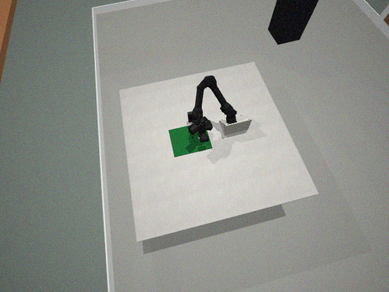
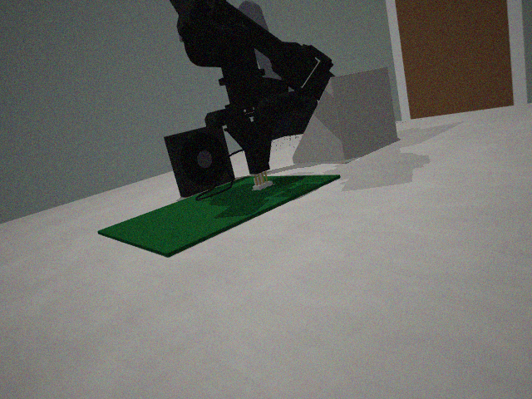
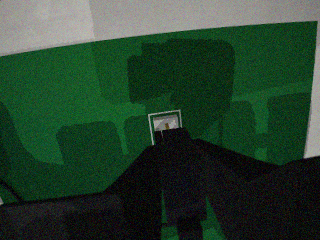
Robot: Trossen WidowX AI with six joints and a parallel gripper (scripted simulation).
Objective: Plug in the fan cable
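Now: gripper tip 1 cm short of the black plug and 1 cm below it. The rest, counted from my gripper tip: green board 9 cm ahead, 2 cm to the right, 6 cm below; then black fan 17 cm to the right, 2 cm above; then white four-pin fan header 1 cm ahead, 4 cm below.
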